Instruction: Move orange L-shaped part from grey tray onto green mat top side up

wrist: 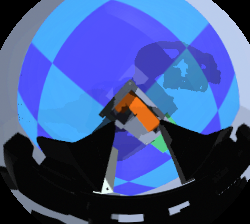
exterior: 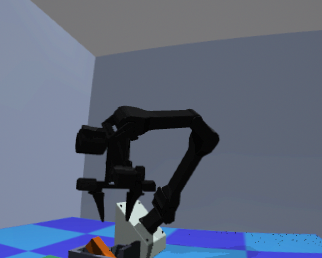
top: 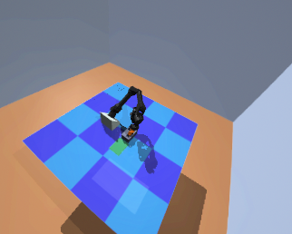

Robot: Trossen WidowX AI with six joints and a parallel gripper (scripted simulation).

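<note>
Right now the orange L-shaped part is 100 mm below my gripper tip, 10 mm to the right of it and 10 mm behind it. The rest, counted from my gripper tip: green mat: 190 mm to the right, 160 mm below, 20 mm behind.
</note>
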